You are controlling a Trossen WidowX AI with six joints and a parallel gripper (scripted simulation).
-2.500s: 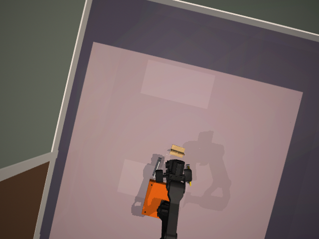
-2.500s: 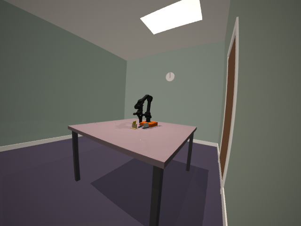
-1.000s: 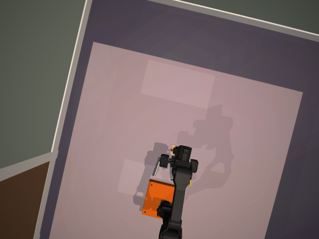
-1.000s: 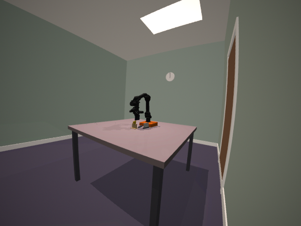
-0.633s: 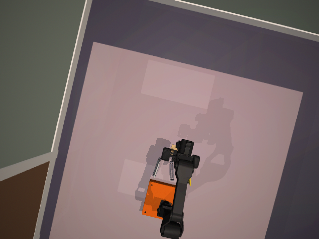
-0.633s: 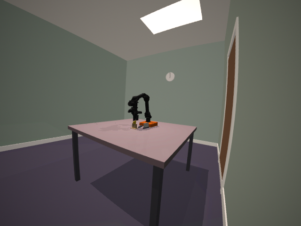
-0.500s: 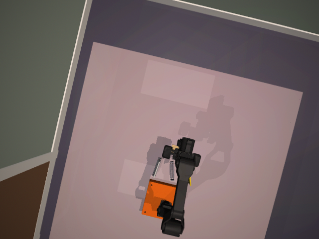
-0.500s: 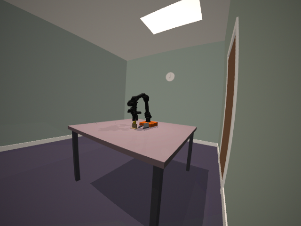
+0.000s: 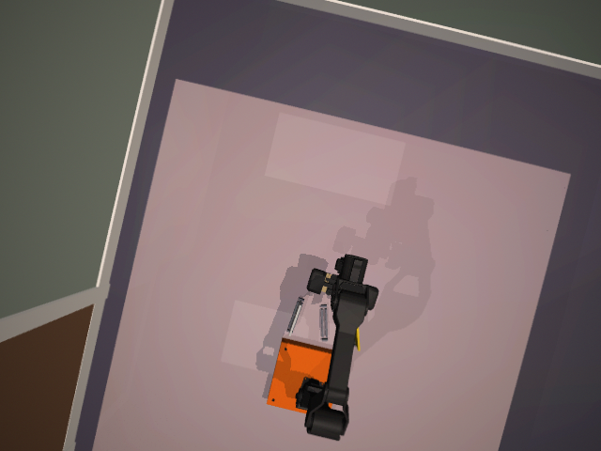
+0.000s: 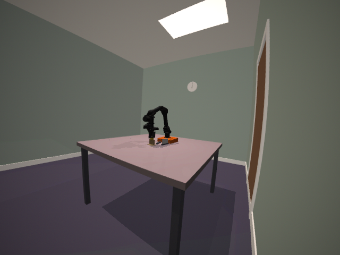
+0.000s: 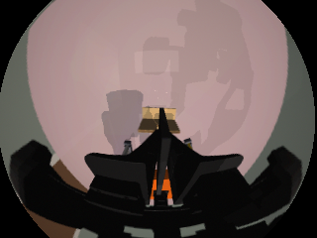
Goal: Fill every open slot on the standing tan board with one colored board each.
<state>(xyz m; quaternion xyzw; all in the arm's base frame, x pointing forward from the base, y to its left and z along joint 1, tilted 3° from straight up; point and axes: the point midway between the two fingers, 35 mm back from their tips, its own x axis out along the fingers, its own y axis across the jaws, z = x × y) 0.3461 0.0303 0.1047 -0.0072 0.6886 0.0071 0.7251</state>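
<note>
My gripper tip is 30 mm past the tan board and 80 mm above it. Round my gripper tip: yellow board 140 mm behind, 110 mm to the right, 70 mm below.
</note>
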